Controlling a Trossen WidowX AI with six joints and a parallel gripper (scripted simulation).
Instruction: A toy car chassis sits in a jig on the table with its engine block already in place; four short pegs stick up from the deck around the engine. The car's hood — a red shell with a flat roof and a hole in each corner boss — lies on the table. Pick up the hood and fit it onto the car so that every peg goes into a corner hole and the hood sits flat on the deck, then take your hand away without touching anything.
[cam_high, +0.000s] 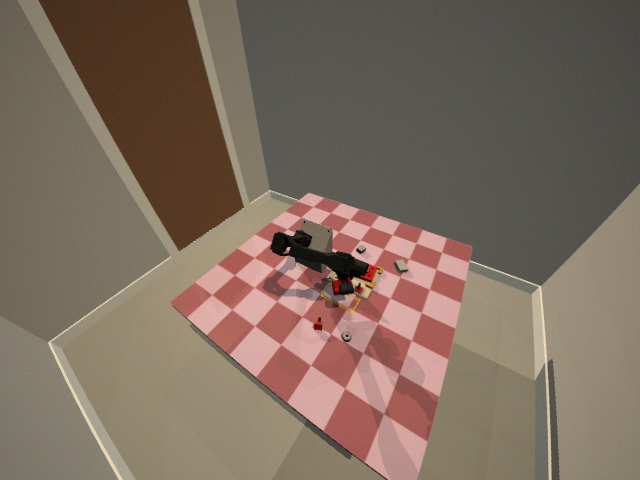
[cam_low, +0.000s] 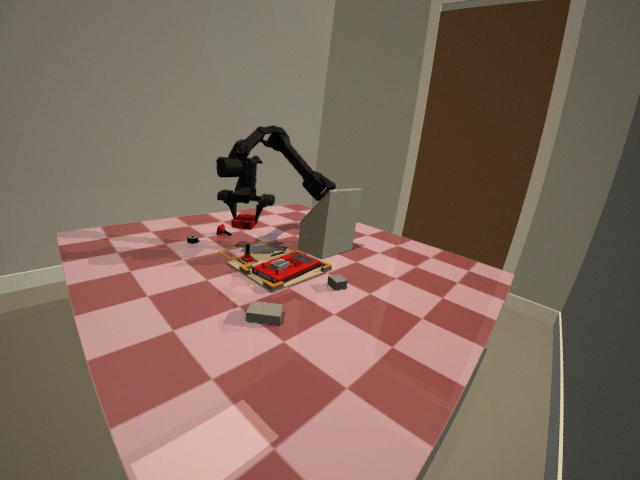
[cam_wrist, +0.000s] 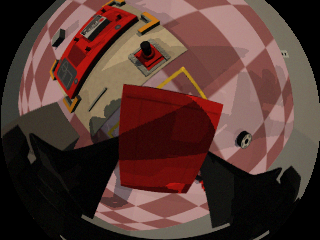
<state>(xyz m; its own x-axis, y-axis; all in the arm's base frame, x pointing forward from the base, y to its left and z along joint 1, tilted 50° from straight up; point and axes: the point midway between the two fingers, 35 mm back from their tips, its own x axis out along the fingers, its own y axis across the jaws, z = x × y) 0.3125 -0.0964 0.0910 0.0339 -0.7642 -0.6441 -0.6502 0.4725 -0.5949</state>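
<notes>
The grey engine block lies 2 cm ahead of my gripper tip, 22 cm to the left of it and 8 cm below it. Also, from my gripper tip: red hood (1 cm above); dark ring (12 cm ahead, 17 cm to the right, 9 cm below).
</notes>
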